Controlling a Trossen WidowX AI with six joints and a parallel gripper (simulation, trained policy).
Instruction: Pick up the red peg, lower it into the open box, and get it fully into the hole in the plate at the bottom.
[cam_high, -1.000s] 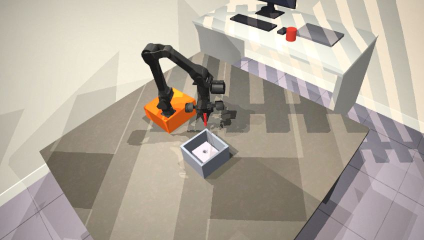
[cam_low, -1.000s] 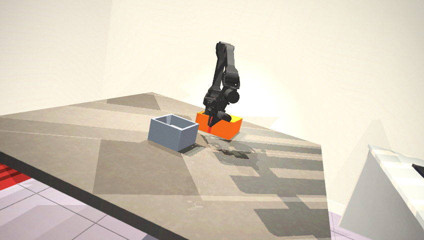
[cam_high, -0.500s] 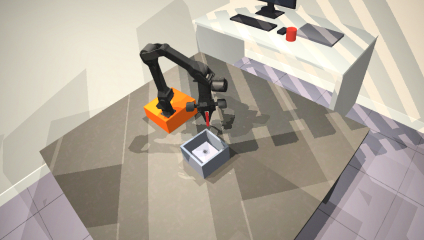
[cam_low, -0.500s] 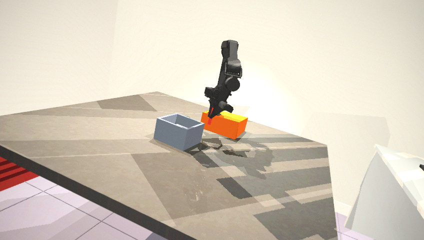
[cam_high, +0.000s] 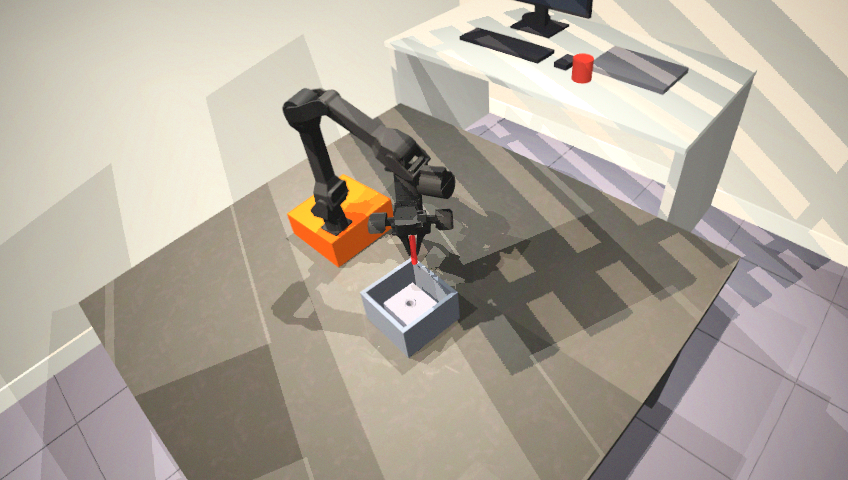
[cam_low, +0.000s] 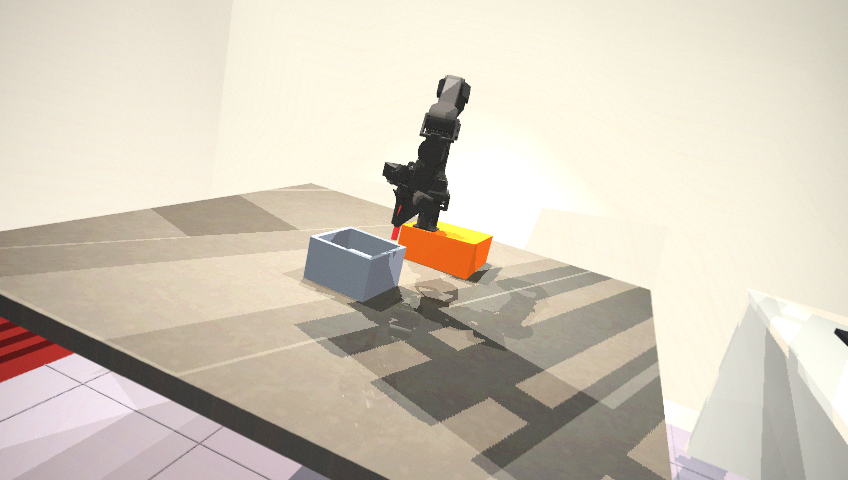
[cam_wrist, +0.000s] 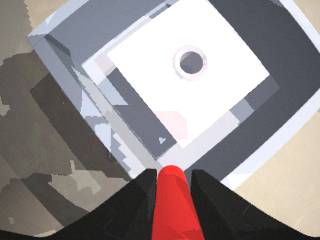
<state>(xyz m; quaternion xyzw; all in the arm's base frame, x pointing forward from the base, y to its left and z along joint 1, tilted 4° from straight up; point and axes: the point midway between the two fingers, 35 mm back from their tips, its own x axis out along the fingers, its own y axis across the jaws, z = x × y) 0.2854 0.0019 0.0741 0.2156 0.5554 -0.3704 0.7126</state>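
Right now my gripper tip is 10 mm past the red peg, 10 mm to the right of it and 10 mm below it. The rest, counted from my gripper tip: grey box 30 mm ahead, 60 mm to the right, 120 mm below.
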